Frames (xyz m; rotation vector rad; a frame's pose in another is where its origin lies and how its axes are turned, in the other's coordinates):
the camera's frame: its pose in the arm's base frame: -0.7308 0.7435 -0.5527 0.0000 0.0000 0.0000
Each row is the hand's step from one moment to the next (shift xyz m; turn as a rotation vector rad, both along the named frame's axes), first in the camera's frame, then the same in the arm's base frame.
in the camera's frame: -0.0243 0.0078 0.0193 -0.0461 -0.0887 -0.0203
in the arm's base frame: -0.0243 0.0078 0.0193 -0.0461 -0.0887 -0.0203
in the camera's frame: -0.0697 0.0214 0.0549 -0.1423 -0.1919 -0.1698
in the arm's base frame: -0.0697 0.0214 0.0549 -0.1423 -0.1919 -0.1698
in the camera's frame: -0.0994 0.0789 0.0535 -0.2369 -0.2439 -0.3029
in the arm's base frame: -0.0994 0.0789 0.0535 -0.2369 -0.2439 -0.3029
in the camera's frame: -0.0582 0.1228 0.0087 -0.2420 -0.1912 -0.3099
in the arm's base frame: -0.0582 0.1228 0.0087 -0.2420 -0.1912 -0.3099
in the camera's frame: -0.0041 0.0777 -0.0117 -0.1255 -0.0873 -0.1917
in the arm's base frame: -0.0041 0.0777 -0.0117 -0.1255 -0.0873 -0.1917
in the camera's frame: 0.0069 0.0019 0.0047 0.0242 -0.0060 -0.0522
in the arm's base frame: 0.0069 0.0019 0.0047 0.0242 -0.0060 -0.0522
